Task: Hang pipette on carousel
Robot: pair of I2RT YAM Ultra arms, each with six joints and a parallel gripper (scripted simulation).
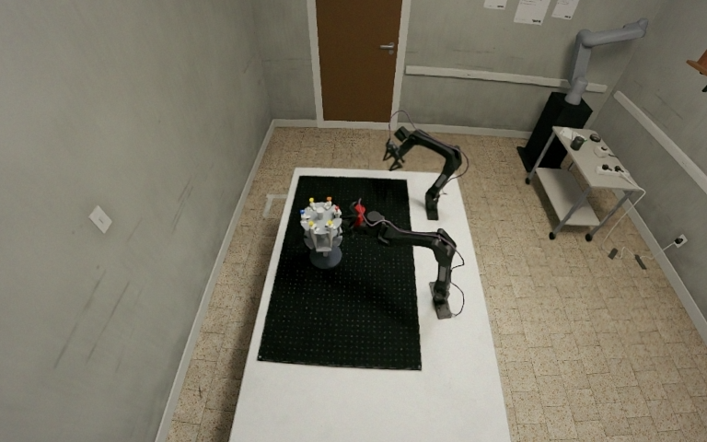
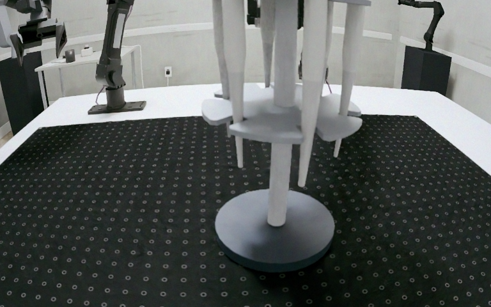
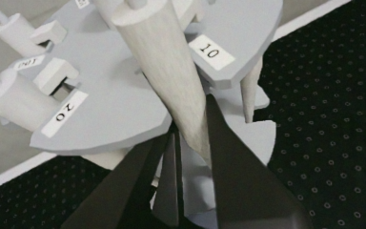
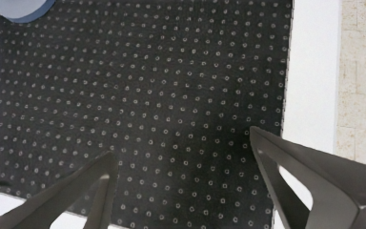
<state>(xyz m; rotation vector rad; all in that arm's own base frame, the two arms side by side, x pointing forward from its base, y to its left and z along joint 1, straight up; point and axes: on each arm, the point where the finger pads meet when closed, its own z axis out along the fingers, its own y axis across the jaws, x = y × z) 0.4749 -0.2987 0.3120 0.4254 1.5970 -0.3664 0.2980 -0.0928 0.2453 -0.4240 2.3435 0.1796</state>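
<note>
My left gripper is now 1 cm short of the white pipette, 1 cm to the left of it and 2 cm above it.
</note>
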